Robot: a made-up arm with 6 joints. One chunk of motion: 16 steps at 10 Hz.
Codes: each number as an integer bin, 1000 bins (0 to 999) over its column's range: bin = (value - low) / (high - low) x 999, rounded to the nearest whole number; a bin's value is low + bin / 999 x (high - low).
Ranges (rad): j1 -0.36..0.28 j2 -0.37..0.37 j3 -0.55..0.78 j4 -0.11..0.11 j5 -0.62..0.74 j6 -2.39..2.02
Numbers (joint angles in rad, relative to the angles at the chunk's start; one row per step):
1: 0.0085 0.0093 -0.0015 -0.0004 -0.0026 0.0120
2: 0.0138 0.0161 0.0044 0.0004 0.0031 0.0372
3: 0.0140 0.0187 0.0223 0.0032 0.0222 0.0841
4: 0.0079 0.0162 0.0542 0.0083 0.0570 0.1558
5: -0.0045 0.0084 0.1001 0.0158 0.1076 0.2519
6: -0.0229 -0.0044 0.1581 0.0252 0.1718 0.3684
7: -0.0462 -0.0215 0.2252 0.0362 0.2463 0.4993
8: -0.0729 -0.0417 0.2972 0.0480 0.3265 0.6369
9: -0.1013 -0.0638 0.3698 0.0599 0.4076 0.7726
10: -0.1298 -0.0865 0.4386 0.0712 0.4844 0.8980
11: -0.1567 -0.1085 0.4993 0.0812 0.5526 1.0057
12: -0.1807 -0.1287 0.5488 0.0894 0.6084 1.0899
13: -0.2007 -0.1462 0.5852 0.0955 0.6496 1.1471
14: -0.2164 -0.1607 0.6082 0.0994 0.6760 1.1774
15: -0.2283 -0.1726 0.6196 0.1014 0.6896 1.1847
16: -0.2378 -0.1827 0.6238 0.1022 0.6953 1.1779
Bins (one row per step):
1: 575 512 412 498 454 544
2: 583 521 416 501 458 550
3: 584 525 430 514 472 560
4: 574 521 454 537 497 577
5: 555 511 488 571 534 598
6: 526 494 532 614 582 625
7: 490 470 582 664 636 655
8: 448 443 636 717 695 686
9: 404 413 691 772 755 716
10: 359 383 743 823 811 745
11: 317 353 788 868 861 769
12: 280 326 825 905 902 788
13: 249 302 853 933 933 801
14: 224 283 870 951 952 808
15: 206 266 879 960 962 810
16: 191 253 882 964 966 808

